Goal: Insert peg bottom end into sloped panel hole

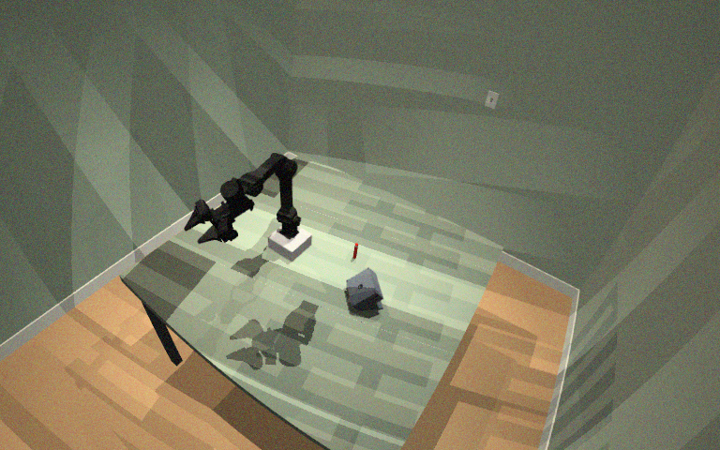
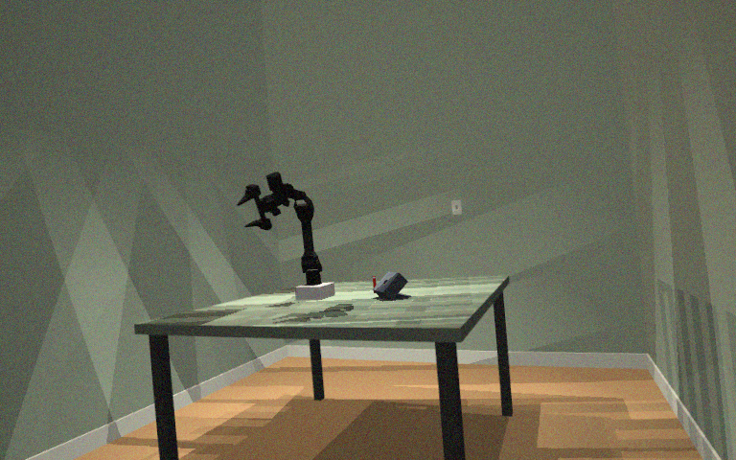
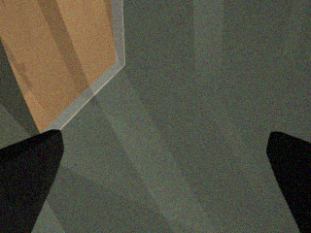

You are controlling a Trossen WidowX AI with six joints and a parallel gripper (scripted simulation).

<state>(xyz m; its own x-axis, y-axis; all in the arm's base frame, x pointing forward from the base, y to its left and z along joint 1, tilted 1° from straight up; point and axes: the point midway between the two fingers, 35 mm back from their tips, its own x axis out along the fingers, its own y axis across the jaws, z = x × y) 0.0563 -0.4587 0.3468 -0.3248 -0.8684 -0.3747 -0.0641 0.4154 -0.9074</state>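
Now: gripper tip 63 cm to the right of the red peg, 33 cm above it and 22 cm short of it. Also, from my gripper tip: grey sloped panel (47 cm to the left, 38 cm ahead, 34 cm below).
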